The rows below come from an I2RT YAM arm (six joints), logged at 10 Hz.
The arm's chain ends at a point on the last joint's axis. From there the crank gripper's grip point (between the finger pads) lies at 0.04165 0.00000 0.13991 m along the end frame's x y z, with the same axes.
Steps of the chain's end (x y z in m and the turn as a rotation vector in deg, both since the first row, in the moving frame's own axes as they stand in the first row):
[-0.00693 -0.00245 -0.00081 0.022 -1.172 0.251]
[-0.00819 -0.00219 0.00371 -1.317 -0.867 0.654]
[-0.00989 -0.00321 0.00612 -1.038 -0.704 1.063]
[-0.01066 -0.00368 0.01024 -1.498 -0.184 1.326]
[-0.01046 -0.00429 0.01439 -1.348 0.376 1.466]
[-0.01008 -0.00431 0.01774 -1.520 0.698 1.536]
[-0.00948 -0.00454 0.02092 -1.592 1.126 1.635]
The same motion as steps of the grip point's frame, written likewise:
[-0.00980 -0.00233 0.00001 0.022 -1.172 0.251]
[-0.01033 0.00150 0.00428 -1.317 -0.867 0.654]
[-0.01164 0.00009 0.00659 -1.038 -0.704 1.063]
[-0.01116 0.00094 0.01031 -1.498 -0.184 1.326]
[-0.00960 0.00007 0.01406 -1.348 0.376 1.466]
[-0.00844 0.00053 0.01716 -1.520 0.698 1.536]
[-0.00681 0.00056 0.02000 -1.592 1.126 1.635]

